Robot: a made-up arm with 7 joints. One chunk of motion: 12 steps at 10 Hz.
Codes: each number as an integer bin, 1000 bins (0 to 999) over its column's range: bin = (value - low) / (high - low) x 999, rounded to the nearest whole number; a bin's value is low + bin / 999 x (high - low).
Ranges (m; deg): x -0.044..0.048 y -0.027..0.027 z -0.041..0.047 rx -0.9..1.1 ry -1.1..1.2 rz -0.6..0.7
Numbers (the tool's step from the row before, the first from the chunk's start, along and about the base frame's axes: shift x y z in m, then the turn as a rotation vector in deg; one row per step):
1: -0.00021 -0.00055 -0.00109 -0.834 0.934 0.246
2: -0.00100 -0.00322 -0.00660 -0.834 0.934 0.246
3: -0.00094 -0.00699 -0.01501 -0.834 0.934 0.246
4: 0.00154 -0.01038 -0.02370 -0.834 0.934 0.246
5: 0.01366 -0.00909 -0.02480 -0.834 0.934 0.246
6: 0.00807 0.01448 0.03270 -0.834 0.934 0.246
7: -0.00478 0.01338 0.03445 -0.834 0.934 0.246
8: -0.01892 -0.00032 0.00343 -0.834 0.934 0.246
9: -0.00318 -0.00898 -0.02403 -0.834 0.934 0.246
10: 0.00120 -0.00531 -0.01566 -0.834 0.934 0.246
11: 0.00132 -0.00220 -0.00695 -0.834 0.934 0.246
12: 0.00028 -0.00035 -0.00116 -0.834 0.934 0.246
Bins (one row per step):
1: 476 489 453 33 883 650
2: 467 440 391 33 883 650
3: 468 370 295 33 883 650
4: 495 307 196 33 883 650
5: 626 331 184 33 883 650
6: 565 767 837 33 883 650
7: 426 747 857 33 883 650
8: 272 494 504 33 883 650
9: 443 333 193 33 883 650
10: 491 401 288 33 883 650
11: 492 459 387 33 883 650
12: 481 493 452 33 883 650

